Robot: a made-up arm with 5 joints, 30 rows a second.
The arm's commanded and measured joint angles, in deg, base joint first. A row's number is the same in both.
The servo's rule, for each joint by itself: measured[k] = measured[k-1] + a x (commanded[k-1-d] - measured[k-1]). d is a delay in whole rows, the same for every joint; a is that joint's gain. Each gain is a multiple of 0.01, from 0.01 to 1. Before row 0 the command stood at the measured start. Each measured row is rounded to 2 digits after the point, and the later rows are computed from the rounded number. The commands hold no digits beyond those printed.
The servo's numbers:
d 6
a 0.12 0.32 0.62 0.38 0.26
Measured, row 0:
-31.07 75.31 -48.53 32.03 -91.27
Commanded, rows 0 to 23:
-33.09 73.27 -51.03 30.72 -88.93
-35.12 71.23 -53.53 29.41 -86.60
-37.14 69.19 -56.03 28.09 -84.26
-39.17 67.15 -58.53 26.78 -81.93
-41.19 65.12 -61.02 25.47 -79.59
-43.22 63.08 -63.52 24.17 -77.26
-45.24 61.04 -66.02 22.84 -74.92
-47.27 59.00 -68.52 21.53 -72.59
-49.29 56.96 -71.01 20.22 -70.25
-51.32 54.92 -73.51 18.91 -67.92
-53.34 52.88 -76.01 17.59 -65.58
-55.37 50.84 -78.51 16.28 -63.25
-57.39 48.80 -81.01 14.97 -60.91
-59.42 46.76 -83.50 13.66 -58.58
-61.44 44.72 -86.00 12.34 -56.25
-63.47 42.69 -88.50 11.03 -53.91
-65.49 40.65 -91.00 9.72 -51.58
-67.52 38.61 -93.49 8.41 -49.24
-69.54 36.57 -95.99 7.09 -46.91
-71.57 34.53 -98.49 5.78 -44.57
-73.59 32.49 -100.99 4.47 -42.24
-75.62 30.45 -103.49 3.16 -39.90
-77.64 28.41 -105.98 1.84 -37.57
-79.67 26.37 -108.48 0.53 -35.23
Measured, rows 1 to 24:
-31.07 75.31 -48.53 32.03 -91.27
-31.07 75.31 -48.53 32.03 -91.27
-31.07 75.31 -48.53 32.03 -91.27
-31.07 75.31 -48.53 32.03 -91.27
-31.07 75.31 -48.53 32.03 -91.27
-31.07 75.31 -48.53 32.03 -91.27
-31.31 74.66 -50.08 31.53 -90.66
-31.77 73.56 -52.22 30.72 -89.60
-32.41 72.16 -54.58 29.72 -88.21
-33.22 70.56 -57.03 28.60 -86.58
-34.18 68.82 -59.50 27.41 -84.76
-35.26 66.98 -61.99 26.18 -82.81
-36.46 65.08 -64.49 24.91 -80.76
-37.76 63.13 -66.99 23.63 -78.64
-39.14 61.16 -69.48 22.33 -76.46
-40.60 59.16 -71.98 21.03 -74.24
-42.13 57.15 -74.48 19.72 -71.99
-43.72 55.13 -76.98 18.41 -69.72
-45.36 53.10 -79.48 17.10 -67.43
-47.05 51.07 -81.97 15.79 -65.13
-48.78 49.04 -84.47 14.48 -62.82
-50.54 47.01 -86.97 13.17 -60.50
-52.33 44.97 -89.47 11.86 -58.18
-54.15 42.93 -91.96 10.55 -55.86

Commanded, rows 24 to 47:
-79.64 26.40 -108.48 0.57 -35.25
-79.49 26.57 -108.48 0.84 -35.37
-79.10 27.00 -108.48 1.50 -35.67
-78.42 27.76 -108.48 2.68 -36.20
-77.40 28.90 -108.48 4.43 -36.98
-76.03 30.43 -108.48 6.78 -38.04
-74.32 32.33 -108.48 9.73 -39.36
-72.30 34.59 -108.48 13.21 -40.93
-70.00 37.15 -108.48 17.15 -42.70
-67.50 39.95 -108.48 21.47 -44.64
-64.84 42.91 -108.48 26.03 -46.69
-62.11 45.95 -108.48 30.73 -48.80
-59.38 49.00 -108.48 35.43 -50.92
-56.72 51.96 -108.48 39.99 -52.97
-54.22 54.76 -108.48 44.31 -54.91
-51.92 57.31 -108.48 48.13 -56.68
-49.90 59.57 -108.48 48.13 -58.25
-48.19 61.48 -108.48 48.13 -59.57
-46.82 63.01 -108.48 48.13 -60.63
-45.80 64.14 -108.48 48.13 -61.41
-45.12 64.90 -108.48 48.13 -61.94
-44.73 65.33 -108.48 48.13 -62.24
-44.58 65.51 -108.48 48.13 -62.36
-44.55 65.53 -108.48 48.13 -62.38
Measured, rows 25 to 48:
-56.00 40.89 -94.46 9.24 -53.53
-57.87 38.85 -96.96 7.93 -51.20
-59.76 36.81 -99.46 6.62 -48.87
-61.66 34.77 -101.96 5.31 -46.54
-63.58 32.73 -104.45 3.99 -44.21
-65.51 30.69 -106.95 2.68 -41.88
-67.21 29.32 -107.90 1.88 -40.16
-68.68 28.44 -108.26 1.48 -38.91
-69.93 27.98 -108.40 1.49 -38.07
-70.95 27.91 -108.45 1.94 -37.58
-71.72 28.23 -108.47 2.89 -37.42
-72.24 28.93 -108.48 4.37 -37.58
-72.49 30.02 -108.48 6.41 -38.04
-72.47 31.48 -108.48 8.99 -38.79
-72.17 33.29 -108.48 12.09 -39.81
-71.61 35.42 -108.48 15.65 -41.07
-70.80 37.82 -108.48 19.59 -42.53
-69.76 40.42 -108.48 23.82 -44.16
-68.51 43.17 -108.48 28.23 -45.92
-67.10 45.98 -108.48 32.70 -47.75
-65.55 48.79 -108.48 37.11 -49.61
-63.91 51.52 -108.48 41.30 -51.45
-62.23 54.10 -108.48 43.90 -53.22
-60.55 56.46 -108.48 45.51 -54.87

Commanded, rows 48 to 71:
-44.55 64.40 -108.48 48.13 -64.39
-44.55 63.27 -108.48 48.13 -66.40
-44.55 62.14 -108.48 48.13 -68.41
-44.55 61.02 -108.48 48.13 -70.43
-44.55 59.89 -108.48 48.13 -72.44
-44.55 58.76 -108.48 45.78 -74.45
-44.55 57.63 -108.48 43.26 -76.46
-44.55 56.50 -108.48 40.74 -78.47
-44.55 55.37 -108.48 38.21 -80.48
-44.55 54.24 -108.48 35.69 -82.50
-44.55 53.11 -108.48 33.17 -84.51
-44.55 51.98 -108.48 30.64 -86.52
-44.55 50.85 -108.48 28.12 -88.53
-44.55 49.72 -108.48 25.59 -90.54
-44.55 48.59 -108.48 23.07 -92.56
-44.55 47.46 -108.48 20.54 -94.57
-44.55 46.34 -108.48 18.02 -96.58
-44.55 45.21 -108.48 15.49 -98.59
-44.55 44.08 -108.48 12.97 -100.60
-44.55 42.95 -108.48 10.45 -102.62
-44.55 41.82 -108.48 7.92 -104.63
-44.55 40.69 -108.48 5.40 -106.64
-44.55 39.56 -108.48 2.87 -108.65
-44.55 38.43 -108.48 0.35 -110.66
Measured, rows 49 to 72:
-58.90 58.56 -108.48 46.51 -56.37
-57.33 60.35 -108.48 47.13 -57.68
-55.86 61.81 -108.48 47.51 -58.79
-54.52 62.94 -108.48 47.75 -59.69
-53.33 63.76 -108.48 47.89 -60.38
-52.28 64.33 -108.48 47.98 -60.90
-51.35 64.35 -108.48 48.04 -61.81
-50.53 64.00 -108.48 48.07 -63.00
-49.81 63.40 -108.48 48.09 -64.41
-49.18 62.64 -108.48 48.11 -65.98
-48.62 61.76 -108.48 48.12 -67.66
-48.13 60.80 -108.48 47.23 -69.43
-47.70 59.79 -108.48 45.72 -71.26
-47.32 58.74 -108.48 43.83 -73.13
-46.99 57.66 -108.48 41.69 -75.04
-46.70 56.57 -108.48 39.41 -76.98
-46.44 55.46 -108.48 37.04 -78.94
-46.21 54.35 -108.48 34.61 -80.91
-46.01 53.23 -108.48 32.14 -82.89
-45.83 52.11 -108.48 29.65 -84.88
-45.68 50.98 -108.48 27.15 -86.88
-45.54 49.85 -108.48 24.64 -88.88
-45.42 48.73 -108.48 22.12 -90.88
-45.32 47.60 -108.48 19.60 -92.88

